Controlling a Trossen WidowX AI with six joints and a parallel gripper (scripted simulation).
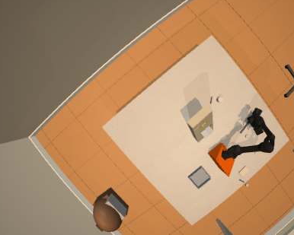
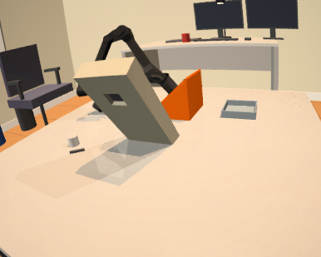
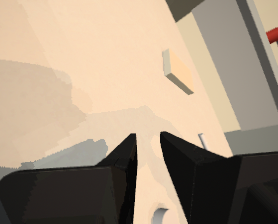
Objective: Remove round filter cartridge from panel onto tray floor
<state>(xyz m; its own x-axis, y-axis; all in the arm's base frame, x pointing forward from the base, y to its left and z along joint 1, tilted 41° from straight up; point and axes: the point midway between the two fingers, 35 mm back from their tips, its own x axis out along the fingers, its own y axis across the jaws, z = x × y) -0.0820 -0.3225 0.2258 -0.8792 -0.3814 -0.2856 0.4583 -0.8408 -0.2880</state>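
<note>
Now: the round filter cartridge 49 cm ahead of my gripper tip, 36 cm to the left of it and 19 cm above it. From my gripper tip the other things lie so: grey tray: 68 cm to the left, 6 cm ahead, 4 cm below; beige service panel: 44 cm ahead, 36 cm to the left, 11 cm above.
</note>
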